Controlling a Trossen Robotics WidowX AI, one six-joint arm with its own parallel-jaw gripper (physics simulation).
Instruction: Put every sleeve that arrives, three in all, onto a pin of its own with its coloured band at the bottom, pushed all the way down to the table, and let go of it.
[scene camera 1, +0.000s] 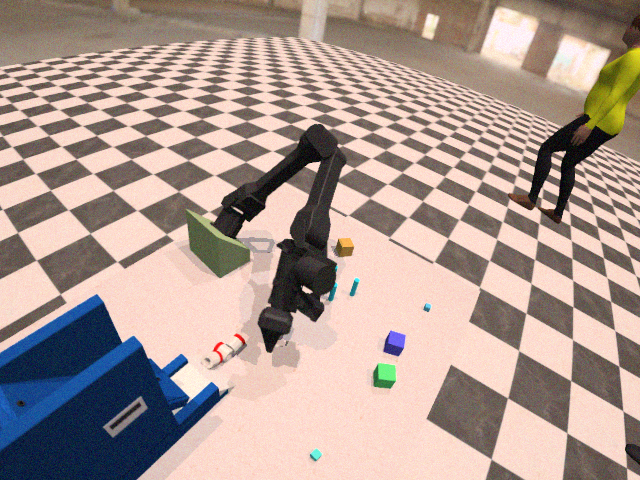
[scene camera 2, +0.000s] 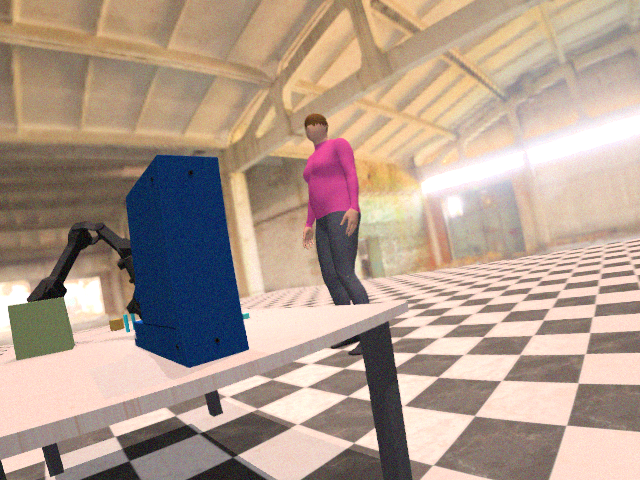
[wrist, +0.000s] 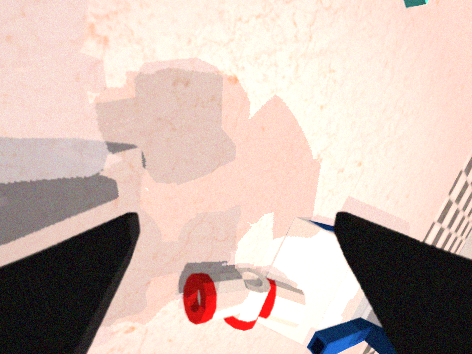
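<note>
Two white sleeves with red bands lie end to end in front of the chute: the first sleeve (scene camera 1: 230, 346) (wrist: 230, 296) has its band at the end away from the chute; the second sleeve (scene camera 1: 208, 360) (wrist: 268, 300) overlaps it and reaches to the chute mouth. Upright teal pins show beside the arm: one pin (scene camera 1: 354, 287), another pin (scene camera 1: 332, 292) and a partly hidden one (scene camera 1: 336, 268); the arm may hide more. My gripper (scene camera 1: 292, 334) (wrist: 238, 221) is open and empty, above the table between sleeves and pins. In the wrist view the sleeves lie low between the fingers.
A blue dispenser (scene camera 1: 77, 413) (scene camera 2: 186, 258) with a white chute (scene camera 1: 193, 382) stands beside the sleeves. A green wedge block (scene camera 1: 217, 253) (scene camera 2: 41, 328) stands near the arm's base. Orange (scene camera 1: 345, 247), blue (scene camera 1: 394, 343), green (scene camera 1: 384, 375) and small teal (scene camera 1: 315, 454) cubes lie around.
</note>
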